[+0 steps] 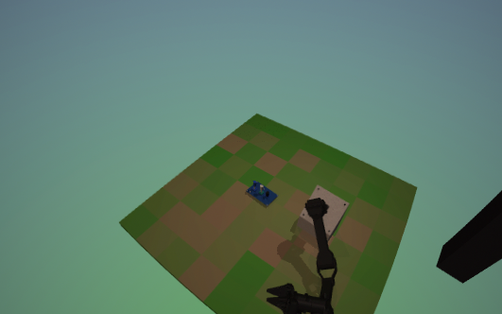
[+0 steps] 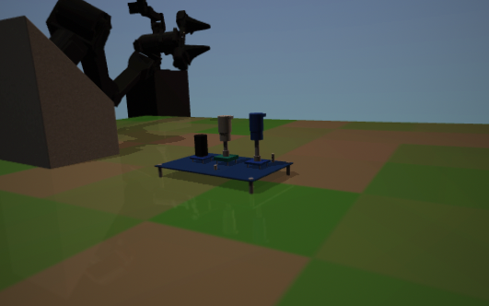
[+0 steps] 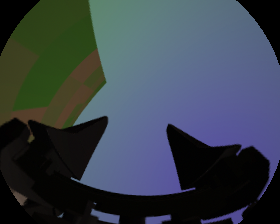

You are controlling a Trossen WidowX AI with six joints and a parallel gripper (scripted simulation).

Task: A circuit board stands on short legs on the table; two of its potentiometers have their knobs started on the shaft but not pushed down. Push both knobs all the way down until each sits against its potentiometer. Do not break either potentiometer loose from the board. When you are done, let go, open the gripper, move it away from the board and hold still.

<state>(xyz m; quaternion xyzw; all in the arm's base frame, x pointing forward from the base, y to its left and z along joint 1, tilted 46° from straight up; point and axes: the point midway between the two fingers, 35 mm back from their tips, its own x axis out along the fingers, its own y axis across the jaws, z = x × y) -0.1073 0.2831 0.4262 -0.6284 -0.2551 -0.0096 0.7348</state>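
Right now the blue knob is 48 cm to the right of my gripper tip, 47 cm ahead of it and 18 cm below it.
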